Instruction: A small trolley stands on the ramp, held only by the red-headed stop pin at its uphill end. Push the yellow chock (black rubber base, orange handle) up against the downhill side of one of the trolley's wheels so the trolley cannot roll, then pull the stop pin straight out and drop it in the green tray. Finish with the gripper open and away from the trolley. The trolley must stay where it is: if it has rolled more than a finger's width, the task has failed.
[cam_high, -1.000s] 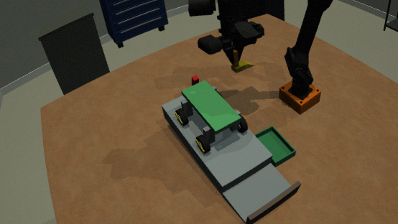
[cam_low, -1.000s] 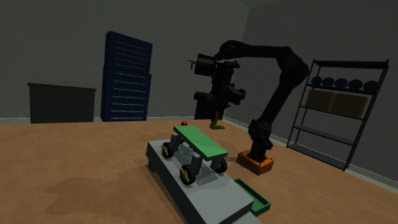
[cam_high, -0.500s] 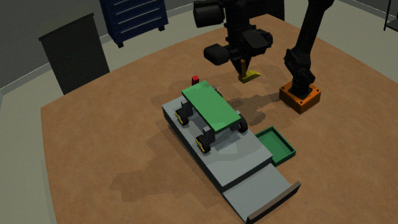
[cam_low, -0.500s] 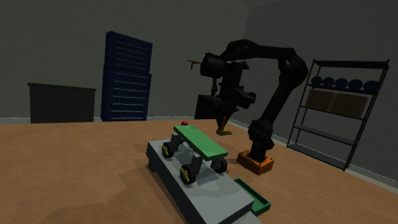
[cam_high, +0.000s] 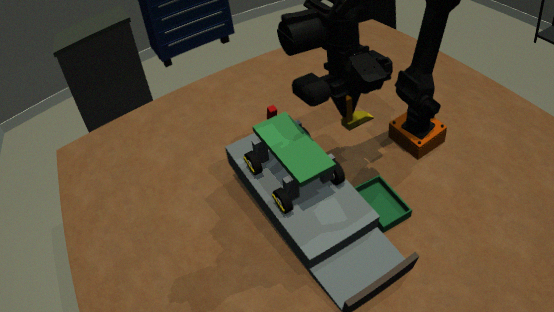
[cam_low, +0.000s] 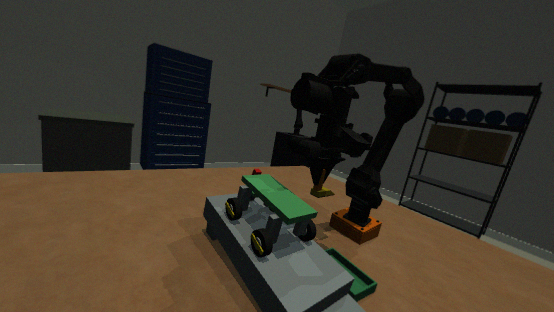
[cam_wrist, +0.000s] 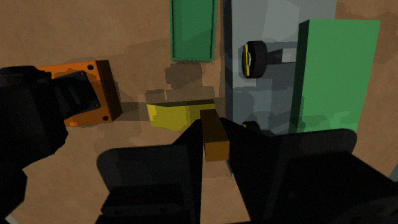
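Right now my gripper tip is 8 cm short of the red-headed stop pin, 13 cm to the left of it and 3 cm above it. From my gripper tip the other things lie so: trolley: 12 cm ahead, 3 cm to the right, 5 cm below; then yellow chock: 2 cm behind, 1 cm below; then grey ramp: 12 cm ahead, 2 cm to the right, 12 cm below.
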